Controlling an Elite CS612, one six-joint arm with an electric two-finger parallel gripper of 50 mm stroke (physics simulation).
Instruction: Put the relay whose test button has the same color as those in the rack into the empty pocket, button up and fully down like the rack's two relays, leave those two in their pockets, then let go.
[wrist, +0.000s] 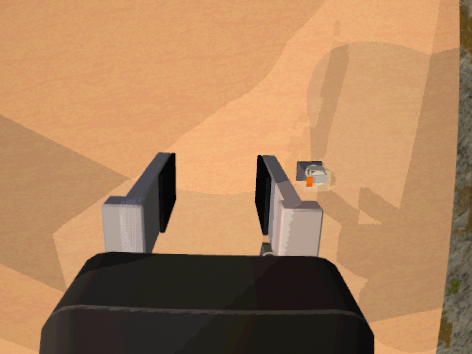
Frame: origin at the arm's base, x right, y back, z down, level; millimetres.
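Seen in the pictures: gripper, fingertip midpoint: (216, 178).
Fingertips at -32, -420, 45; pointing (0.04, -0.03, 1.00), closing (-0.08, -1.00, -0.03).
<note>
Pixels of each thing's top centre, then the offset from my fingertips to it, as dx, dy, dz. Level surfaces: height alone.
- relay with an orange test button, top centre: (317, 181) +57, -108, +189
- wood-coloured table top, surface height: dz +233
- second small dark object, top centre: (273, 270) +162, -80, +189
A relay with an orange test button (315, 175) sits on the wood-coloured table top (150, 75), to the right of the right finger and well below the gripper. Its clear case and grey top face up. The corner of a second small dark object (266, 248) shows between the right finger and the gripper body; the rest of it is hidden, and no button colour can be seen on it. My gripper (216, 178) is open and empty, high above the table. The rack, its two relays and the empty pocket do not show in the wrist view.
The table's right edge runs down the right side of the wrist view, with a mottled grey stone-like floor (457, 200) beyond it. Broad shadows, some of them from the arm, lie across the table top.
</note>
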